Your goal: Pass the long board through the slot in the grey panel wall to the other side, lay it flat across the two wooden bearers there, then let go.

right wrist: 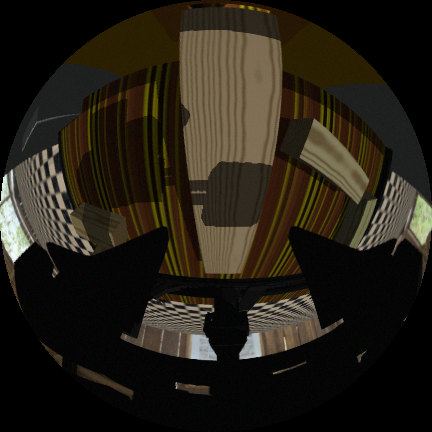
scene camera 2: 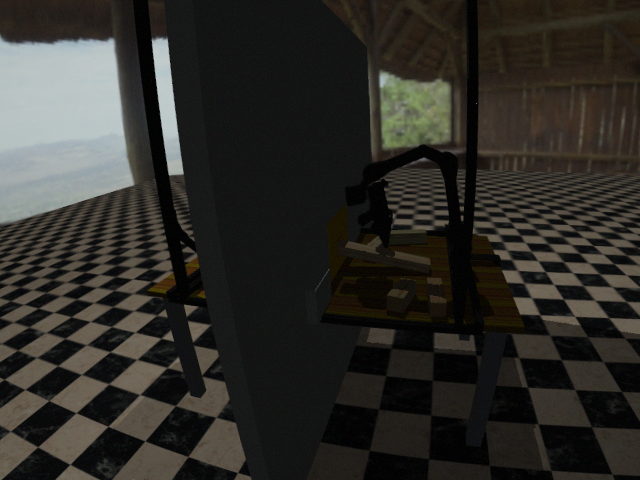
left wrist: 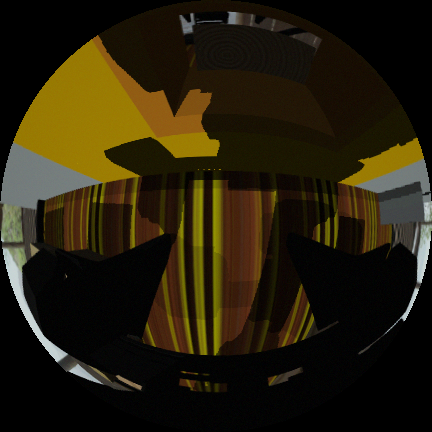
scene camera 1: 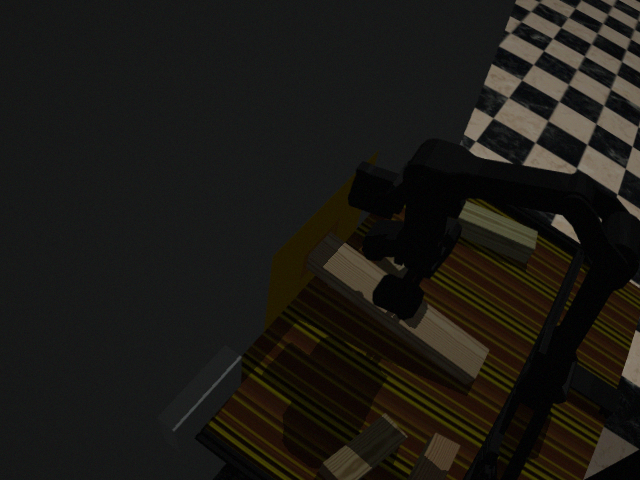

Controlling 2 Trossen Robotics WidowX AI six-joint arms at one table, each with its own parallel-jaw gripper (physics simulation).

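Places are measured from the left arm's base along level axes (x ahead, y left, z up), in centimetres.
Where they show: left gripper, fingertip midpoint: [left wrist: 230, 239]; right gripper, fingertip midpoint: [right wrist: 230, 232] [scene camera 2: 387, 243]; right arm's base, link origin: [right wrist: 225, 291] [scene camera 1: 535, 392].
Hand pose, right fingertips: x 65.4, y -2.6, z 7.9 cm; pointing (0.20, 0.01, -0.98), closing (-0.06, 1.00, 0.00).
Each offset is from my right fingertips to the top centre of the thing. "*": to the spot under its first point.
The long board [scene camera 1: 454, 346] [scene camera 2: 408, 262] [right wrist: 230, 100] slopes on the right arm's side, its wall end raised at the slot in the yellow panel [scene camera 1: 289, 268] [scene camera 2: 337, 237] [left wrist: 65, 110] on the grey wall [scene camera 1: 155, 155] [scene camera 2: 289, 155]. In the left wrist view, its dark end face @(* dx -18.1, dy -0.9, dz -1.9 cm) [left wrist: 255, 52] shows high in the slot's opening. My right gripper [scene camera 1: 421, 271] [right wrist: 230, 232] is open and empty above the board, one finger towards each side. My left gripper [left wrist: 230, 239] is open and empty above the striped table in front of the slot. The two bearers cannot be made out surely.
A pale greenish block @(dx +5.0, dy +29.3, dz -5.1 cm) [scene camera 1: 496, 232] [scene camera 2: 408, 237] lies behind the board, and another block @(dx -5.7, dy +14.4, dz -4.8 cm) [right wrist: 335, 155] lies nearer it. Two more blocks @(dx +7.1, dy -23.2, dz -5.1 cm) [scene camera 1: 364, 446] @(dx +17.1, dy -22.5, dz -5.4 cm) [scene camera 1: 436, 454] [scene camera 2: 402, 297] [scene camera 2: 436, 297] stand near the front edge. A grey block @(* dx -15.0, dy -31.1, dz +0.2 cm) [scene camera 1: 206, 387] [left wrist: 402, 207] juts from the wall.
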